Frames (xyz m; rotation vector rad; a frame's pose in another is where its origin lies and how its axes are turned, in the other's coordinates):
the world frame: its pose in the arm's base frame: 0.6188 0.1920 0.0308 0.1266 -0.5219 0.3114
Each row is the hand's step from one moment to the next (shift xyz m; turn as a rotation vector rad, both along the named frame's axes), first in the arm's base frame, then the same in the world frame.
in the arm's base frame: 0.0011 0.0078 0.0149 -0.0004 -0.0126 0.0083
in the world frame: 0.0105 0.0076 0.0108 0.0006 -0.0114 0.0098
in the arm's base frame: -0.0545 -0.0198 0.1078 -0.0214 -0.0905 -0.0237
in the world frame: 0.0049 0.0032 0.1223 -0.0531 -0.0796 0.0075
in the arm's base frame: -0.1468 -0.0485 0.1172 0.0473 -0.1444 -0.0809
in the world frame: -0.0736 0.0064 0.1794 -0.0398 -0.1550 -0.0633
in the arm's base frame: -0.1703 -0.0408 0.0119 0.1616 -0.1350 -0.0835
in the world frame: -0.1444 0.0170 0.0983 0.0552 -0.1833 -0.1211
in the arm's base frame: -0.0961 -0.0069 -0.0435 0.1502 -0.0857 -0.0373
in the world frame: -0.1028 0.0229 0.0091 0.0821 -0.1311 -0.0858
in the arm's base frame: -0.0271 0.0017 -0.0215 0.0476 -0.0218 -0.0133
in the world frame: -0.0327 0.0095 -0.0061 0.0267 -0.0366 -0.0295
